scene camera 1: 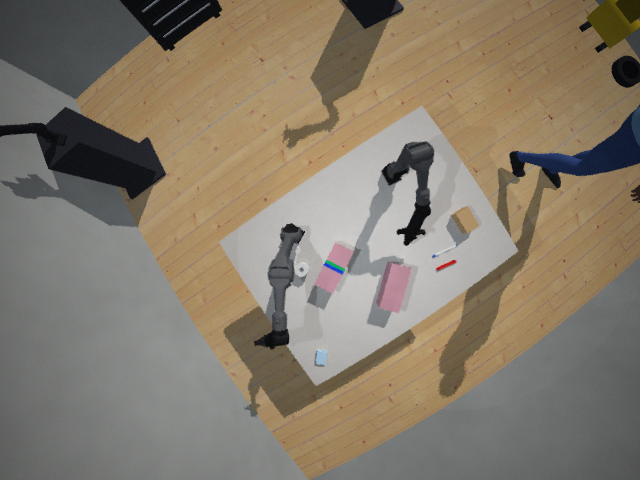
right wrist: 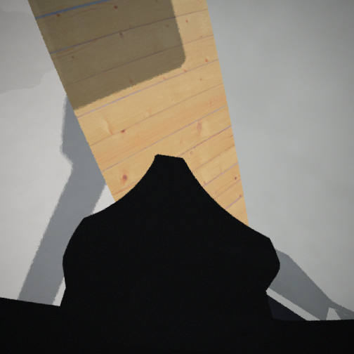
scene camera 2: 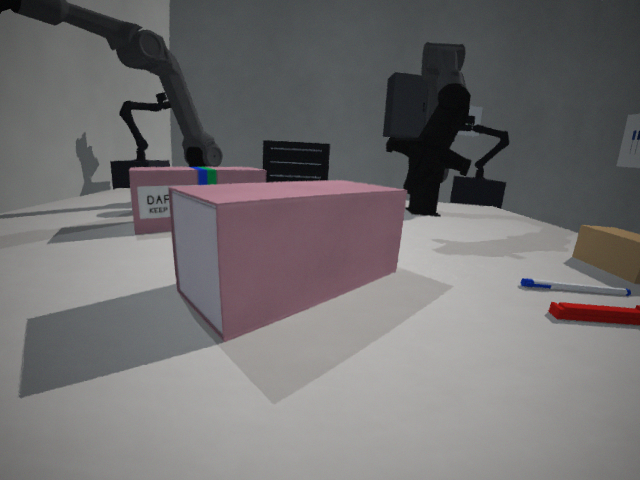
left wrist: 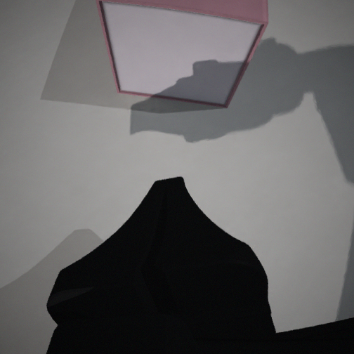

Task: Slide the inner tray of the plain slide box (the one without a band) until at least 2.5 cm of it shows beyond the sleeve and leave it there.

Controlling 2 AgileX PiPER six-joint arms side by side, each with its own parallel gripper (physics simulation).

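The plain slide box [scene camera 1: 395, 287] [scene camera 2: 310, 248], pink and bandless, lies on the white table. Its pale inner tray [scene camera 2: 196, 263] [left wrist: 175, 55] looks about flush with the sleeve [left wrist: 225, 8] at both ends. The banded pink box [scene camera 1: 339, 254] [scene camera 2: 155, 176] lies beyond it, with a green and blue band. My left gripper [scene camera 1: 406, 241] [left wrist: 172, 195] is shut and empty, above the table off the plain box's upper end in scene camera 1, not touching it. Its arm's shadow crosses that tray end. My right gripper [scene camera 1: 255, 342] [right wrist: 166, 173] is shut and empty, away from both boxes, past the table edge.
A tan block [scene camera 1: 465, 220] [scene camera 2: 610, 250], a white-blue pen [scene camera 1: 444, 251] [scene camera 2: 578, 287] and a red clip-like piece [scene camera 1: 446, 265] [scene camera 2: 594, 312] lie on the plain box's right side. A white roll [scene camera 1: 301, 269] is beside the right arm. A light blue box [scene camera 1: 321, 357] lies near the table's lower corner.
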